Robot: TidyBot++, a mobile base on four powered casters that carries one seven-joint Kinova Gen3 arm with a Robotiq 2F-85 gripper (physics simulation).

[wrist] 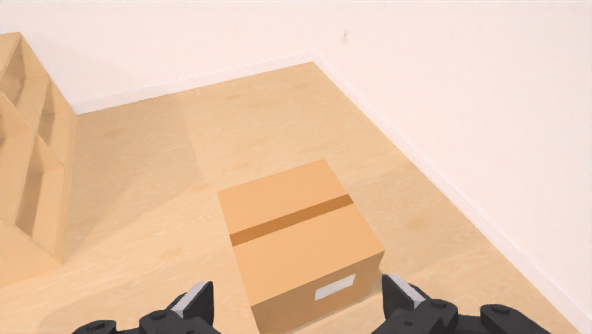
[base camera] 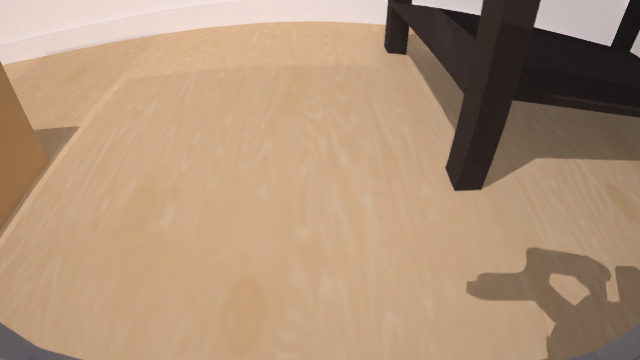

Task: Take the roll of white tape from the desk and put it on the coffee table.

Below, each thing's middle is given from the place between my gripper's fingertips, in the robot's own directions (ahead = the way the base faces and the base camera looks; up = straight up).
The brown cardboard box [wrist: 303, 248] lies 950 mm below my hand, 500 mm to the left of it and 190 mm ahead of it.
